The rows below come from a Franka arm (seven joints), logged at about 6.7 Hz.
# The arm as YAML. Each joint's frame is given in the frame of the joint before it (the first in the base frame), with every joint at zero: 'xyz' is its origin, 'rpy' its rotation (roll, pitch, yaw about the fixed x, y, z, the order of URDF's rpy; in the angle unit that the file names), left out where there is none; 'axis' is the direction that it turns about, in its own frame. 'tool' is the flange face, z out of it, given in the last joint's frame.
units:
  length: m
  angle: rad
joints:
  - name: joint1
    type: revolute
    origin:
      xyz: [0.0, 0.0, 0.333]
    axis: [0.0, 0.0, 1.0]
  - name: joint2
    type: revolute
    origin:
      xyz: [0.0, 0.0, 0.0]
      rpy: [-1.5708, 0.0, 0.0]
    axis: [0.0, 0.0, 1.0]
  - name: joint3
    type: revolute
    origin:
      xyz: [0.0, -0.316, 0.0]
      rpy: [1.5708, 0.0, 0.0]
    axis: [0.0, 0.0, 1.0]
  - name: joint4
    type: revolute
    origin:
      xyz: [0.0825, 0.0, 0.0]
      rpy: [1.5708, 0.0, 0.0]
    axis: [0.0, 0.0, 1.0]
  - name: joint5
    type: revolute
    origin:
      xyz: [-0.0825, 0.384, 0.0]
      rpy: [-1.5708, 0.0, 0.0]
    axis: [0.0, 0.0, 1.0]
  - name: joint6
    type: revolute
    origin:
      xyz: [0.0, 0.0, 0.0]
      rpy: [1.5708, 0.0, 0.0]
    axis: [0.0, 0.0, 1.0]
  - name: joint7
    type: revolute
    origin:
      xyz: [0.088, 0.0, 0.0]
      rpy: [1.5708, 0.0, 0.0]
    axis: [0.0, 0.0, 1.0]
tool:
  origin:
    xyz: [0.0, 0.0, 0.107]
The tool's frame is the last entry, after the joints.
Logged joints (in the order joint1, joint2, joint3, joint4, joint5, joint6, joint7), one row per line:
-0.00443, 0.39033, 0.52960, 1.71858, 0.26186, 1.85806, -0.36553
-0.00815, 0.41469, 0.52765, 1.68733, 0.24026, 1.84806, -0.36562
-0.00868, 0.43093, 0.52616, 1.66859, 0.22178, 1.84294, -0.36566
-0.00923, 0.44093, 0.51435, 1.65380, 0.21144, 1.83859, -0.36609
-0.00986, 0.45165, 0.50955, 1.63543, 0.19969, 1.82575, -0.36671
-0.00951, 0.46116, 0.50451, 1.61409, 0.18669, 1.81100, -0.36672
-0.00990, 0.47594, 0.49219, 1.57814, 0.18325, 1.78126, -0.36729
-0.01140, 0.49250, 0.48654, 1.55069, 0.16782, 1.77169, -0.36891
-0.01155, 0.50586, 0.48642, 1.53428, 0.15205, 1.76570, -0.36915
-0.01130, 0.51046, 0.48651, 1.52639, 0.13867, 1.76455, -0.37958
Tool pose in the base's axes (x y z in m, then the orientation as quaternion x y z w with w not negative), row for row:
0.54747, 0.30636, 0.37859, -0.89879, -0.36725, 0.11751, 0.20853
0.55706, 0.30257, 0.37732, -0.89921, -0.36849, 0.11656, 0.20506
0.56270, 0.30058, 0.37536, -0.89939, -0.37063, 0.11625, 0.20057
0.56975, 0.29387, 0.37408, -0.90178, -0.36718, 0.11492, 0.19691
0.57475, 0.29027, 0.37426, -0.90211, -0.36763, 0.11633, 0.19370
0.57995, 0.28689, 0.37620, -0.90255, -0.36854, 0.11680, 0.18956
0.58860, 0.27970, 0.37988, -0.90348, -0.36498, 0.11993, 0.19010
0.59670, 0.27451, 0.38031, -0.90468, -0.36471, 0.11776, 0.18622
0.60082, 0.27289, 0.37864, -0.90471, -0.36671, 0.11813, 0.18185
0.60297, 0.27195, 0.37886, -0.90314, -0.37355, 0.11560, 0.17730
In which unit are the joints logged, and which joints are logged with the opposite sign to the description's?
The joints are logged in radians. Opposite sign: joint4.
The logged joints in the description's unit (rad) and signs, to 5 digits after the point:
-0.00443, 0.39033, 0.52960, -1.71858, 0.26186, 1.85806, -0.36553
-0.00815, 0.41469, 0.52765, -1.68733, 0.24026, 1.84806, -0.36562
-0.00868, 0.43093, 0.52616, -1.66859, 0.22178, 1.84294, -0.36566
-0.00923, 0.44093, 0.51435, -1.65380, 0.21144, 1.83859, -0.36609
-0.00986, 0.45165, 0.50955, -1.63543, 0.19969, 1.82575, -0.36671
-0.00951, 0.46116, 0.50451, -1.61409, 0.18669, 1.81100, -0.36672
-0.00990, 0.47594, 0.49219, -1.57814, 0.18325, 1.78126, -0.36729
-0.01140, 0.49250, 0.48654, -1.55069, 0.16782, 1.77169, -0.36891
-0.01155, 0.50586, 0.48642, -1.53428, 0.15205, 1.76570, -0.36915
-0.01130, 0.51046, 0.48651, -1.52639, 0.13867, 1.76455, -0.37958

